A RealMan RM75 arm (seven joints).
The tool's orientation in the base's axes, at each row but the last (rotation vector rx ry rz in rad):
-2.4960, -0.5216, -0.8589
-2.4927, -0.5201, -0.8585
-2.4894, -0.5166, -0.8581
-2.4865, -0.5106, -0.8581
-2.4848, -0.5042, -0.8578
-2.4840, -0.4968, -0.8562
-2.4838, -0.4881, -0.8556
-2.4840, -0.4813, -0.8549
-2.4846, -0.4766, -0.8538
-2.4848, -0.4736, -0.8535
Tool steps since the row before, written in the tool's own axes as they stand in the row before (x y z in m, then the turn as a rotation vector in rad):
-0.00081, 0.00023, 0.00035, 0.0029, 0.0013, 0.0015
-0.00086, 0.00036, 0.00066, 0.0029, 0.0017, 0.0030
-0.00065, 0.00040, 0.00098, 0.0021, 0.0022, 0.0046
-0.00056, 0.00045, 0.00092, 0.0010, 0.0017, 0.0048
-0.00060, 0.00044, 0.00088, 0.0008, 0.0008, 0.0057
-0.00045, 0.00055, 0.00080, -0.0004, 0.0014, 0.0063
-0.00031, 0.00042, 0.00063, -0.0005, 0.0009, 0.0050
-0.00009, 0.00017, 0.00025, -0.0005, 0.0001, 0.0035
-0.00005, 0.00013, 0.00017, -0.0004, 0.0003, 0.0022
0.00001, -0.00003, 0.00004, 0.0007, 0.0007, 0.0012
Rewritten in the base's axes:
-0.00032, -0.00017, -0.00084, 0.0035, 0.0003, 0.0004
-0.00014, -0.00012, -0.00113, 0.0044, 0.0007, -0.0007
0.00018, 0.00006, -0.00123, 0.0048, 0.0010, -0.0025
0.00024, 0.00001, -0.00114, 0.0038, 0.0013, -0.0032
0.00019, -0.00001, -0.00114, 0.0037, 0.0025, -0.0037
0.00031, -0.00011, -0.00102, 0.0034, 0.0021, -0.0051
0.00027, -0.00007, -0.00077, 0.0025, 0.0018, -0.0041
0.00013, -0.00002, -0.00029, 0.0014, 0.0017, -0.0028
0.00010, -0.00003, -0.00019, 0.0009, 0.0009, -0.0019
0.00001, 0.00005, -0.00001, 0.0014, 0.0002, -0.0006

